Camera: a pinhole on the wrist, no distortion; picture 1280 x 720 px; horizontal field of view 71.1 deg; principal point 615.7 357.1 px. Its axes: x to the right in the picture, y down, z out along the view. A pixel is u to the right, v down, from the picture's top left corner.
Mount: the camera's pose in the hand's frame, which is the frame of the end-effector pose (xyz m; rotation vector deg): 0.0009 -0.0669 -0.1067 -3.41 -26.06 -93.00
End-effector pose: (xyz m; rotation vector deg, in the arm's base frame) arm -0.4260 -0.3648 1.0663 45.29 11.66 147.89
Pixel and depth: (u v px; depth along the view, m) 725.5 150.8 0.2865
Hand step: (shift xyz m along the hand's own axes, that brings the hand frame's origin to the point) -0.1328 -0.0048 0.1501
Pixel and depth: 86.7 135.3 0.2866
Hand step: -0.1143 0.1886 0.0864
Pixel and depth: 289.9 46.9 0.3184
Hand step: -0.1657 0.1497 0.1220
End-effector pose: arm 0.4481 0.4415 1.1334 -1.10 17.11 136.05
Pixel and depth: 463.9 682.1 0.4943
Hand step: 0.0702 0.1665 0.3668
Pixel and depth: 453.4 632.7 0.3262
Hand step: 0.0297 0.0914 0.2001
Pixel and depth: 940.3 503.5 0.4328
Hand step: -0.0482 -0.0772 0.3563
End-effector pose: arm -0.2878 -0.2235 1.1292 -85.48 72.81 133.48
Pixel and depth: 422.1 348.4 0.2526
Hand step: -0.0533 0.0668 0.1077
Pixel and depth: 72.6 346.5 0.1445
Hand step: -0.0240 0.0629 -0.0013
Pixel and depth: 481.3 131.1 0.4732
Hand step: -0.2152 0.1579 0.2754
